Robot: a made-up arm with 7 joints.
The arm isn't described. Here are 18 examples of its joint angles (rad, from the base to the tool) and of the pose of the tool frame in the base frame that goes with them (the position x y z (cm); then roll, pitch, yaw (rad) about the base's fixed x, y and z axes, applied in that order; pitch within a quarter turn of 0, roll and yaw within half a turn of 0).
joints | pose
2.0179 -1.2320 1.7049 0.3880 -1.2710 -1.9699 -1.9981 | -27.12 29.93 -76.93 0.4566 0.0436 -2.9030
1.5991 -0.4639 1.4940 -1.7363 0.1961 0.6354 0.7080 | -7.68 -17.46 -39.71 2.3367 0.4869 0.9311
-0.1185 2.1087 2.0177 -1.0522 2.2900 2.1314 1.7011 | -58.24 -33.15 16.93 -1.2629 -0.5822 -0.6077
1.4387 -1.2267 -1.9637 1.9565 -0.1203 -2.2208 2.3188 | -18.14 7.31 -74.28 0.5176 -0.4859 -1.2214
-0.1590 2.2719 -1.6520 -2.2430 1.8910 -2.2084 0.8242 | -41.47 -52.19 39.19 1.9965 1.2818 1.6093
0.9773 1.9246 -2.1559 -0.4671 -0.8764 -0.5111 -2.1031 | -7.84 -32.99 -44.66 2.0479 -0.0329 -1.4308
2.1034 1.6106 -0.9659 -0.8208 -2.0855 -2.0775 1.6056 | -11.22 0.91 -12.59 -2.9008 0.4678 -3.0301
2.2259 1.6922 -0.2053 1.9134 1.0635 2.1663 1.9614 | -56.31 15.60 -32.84 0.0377 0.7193 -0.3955
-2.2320 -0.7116 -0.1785 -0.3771 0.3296 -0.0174 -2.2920 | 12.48 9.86 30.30 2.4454 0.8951 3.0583
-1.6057 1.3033 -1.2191 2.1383 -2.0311 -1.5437 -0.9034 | -8.16 49.16 54.12 2.0947 0.6008 0.0228
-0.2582 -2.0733 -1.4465 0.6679 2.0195 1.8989 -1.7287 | 9.61 -72.38 -0.79 0.0577 0.1493 0.0081
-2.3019 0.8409 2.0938 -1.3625 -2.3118 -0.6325 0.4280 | -8.84 52.90 31.00 1.7685 1.2567 -1.4590
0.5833 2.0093 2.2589 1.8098 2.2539 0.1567 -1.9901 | -34.75 -24.44 8.74 -2.0347 -0.1752 1.5418
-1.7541 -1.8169 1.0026 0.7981 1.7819 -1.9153 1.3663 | -22.25 -4.31 57.92 -0.6995 -0.1935 0.1305
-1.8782 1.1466 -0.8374 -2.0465 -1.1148 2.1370 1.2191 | -41.99 27.40 34.10 1.9403 -0.6666 0.0032
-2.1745 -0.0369 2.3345 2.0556 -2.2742 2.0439 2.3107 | -30.05 52.07 -9.37 1.7089 -0.0554 -0.9102
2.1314 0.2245 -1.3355 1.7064 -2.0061 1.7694 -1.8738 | 9.00 -27.52 -46.60 -1.5103 0.8503 -1.5805
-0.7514 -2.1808 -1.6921 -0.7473 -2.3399 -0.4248 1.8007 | -26.46 -27.87 20.90 2.3035 -0.2595 0.5074
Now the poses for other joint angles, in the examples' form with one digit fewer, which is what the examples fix.
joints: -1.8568 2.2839 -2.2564 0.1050 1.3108 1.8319 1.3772
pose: -44.4 4.7 61.7 -1.081 0.480 0.549
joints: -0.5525 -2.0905 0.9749 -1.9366 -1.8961 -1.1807 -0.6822
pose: -6.8 -20.1 28.9 0.309 -1.022 1.769
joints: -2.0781 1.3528 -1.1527 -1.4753 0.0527 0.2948 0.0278
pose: -24.2 32.5 37.7 1.972 0.094 -1.744
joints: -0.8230 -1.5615 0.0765 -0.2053 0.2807 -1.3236 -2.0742
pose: -30.2 -65.2 33.8 2.505 -0.088 2.600
